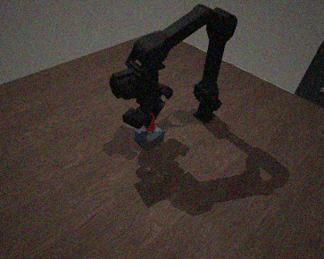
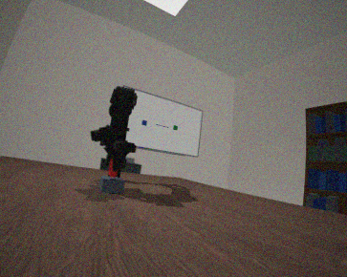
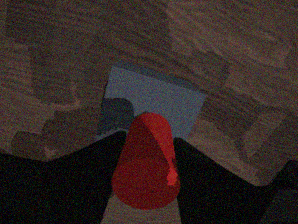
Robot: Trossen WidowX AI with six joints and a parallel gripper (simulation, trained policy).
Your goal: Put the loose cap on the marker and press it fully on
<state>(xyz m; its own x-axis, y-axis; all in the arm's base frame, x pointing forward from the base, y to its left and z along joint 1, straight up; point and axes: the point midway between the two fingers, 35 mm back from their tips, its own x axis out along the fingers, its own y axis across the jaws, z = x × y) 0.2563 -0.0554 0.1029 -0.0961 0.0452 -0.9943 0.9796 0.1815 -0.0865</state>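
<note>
The red cap lies 1 cm above my gripper tip. Round my gripper tip: grey holder block: 5 cm below.
</note>
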